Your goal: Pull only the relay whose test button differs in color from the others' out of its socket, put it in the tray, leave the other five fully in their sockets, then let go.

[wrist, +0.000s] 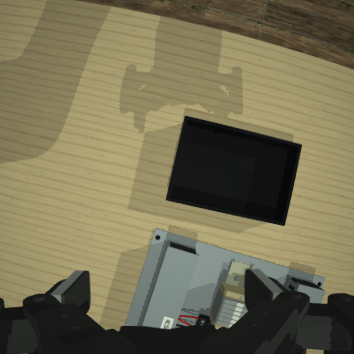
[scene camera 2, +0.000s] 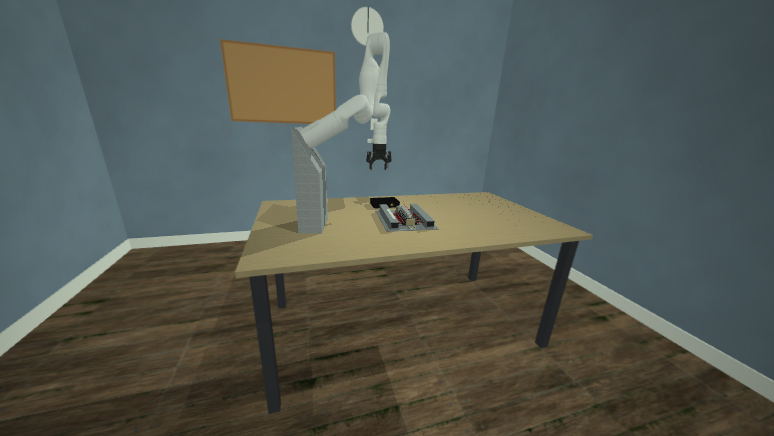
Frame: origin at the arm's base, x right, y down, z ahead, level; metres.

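Seen in the pictures: gripper, fingertip midpoint: (wrist: 167, 287) (scene camera 2: 378, 170); arm's base at its link origin: (scene camera 2: 306, 139).
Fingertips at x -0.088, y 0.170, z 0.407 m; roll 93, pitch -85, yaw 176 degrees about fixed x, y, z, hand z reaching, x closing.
Observation:
Pixels of each thing's middle, then the offset from my fingertips to it. "pt": a spot on its surface instead. Level surfaces: height alone.
- grey panel at a spot on its surface: (wrist: 207, 265) pt dy +0.236, dx +0.060, dz +0.061 m
- relay row at a spot on its surface: (scene camera 2: 404, 214) pt dy +0.197, dx +0.230, dz +0.055 m
- beige end block at the middle of its body: (scene camera 2: 410, 221) dy +0.213, dx +0.301, dz +0.052 m
- ribbed grey block at the middle of its body: (wrist: 233, 306) dy +0.210, dx +0.109, dz +0.097 m
- wooden table at its surface level: dy +0.239 m
My gripper (scene camera 2: 379, 167) (wrist: 167, 287) is open and empty, pointing down high above the table. The black tray (scene camera 2: 381, 203) (wrist: 225, 212) lies behind the panel in the scene view; its inside looks empty in the wrist view. The grey panel (scene camera 2: 398, 229) (wrist: 207, 265) carries the relay row (scene camera 2: 404, 214) between two grey ducts. The relays are too small there to tell apart, and their test button colors cannot be read. In the wrist view the gripper body and the lower frame edge hide most of the row; part of a dark block with red wires shows.
Long grey ducts (scene camera 2: 421, 214) (wrist: 170, 285) stand along the panel's sides. A beige end block (scene camera 2: 410, 222) is at the panel's near end, and a ribbed grey block (wrist: 229, 310) shows in the wrist view. The arm's pedestal (scene camera 2: 309, 189) stands left on the wooden table (scene camera 2: 487, 222).

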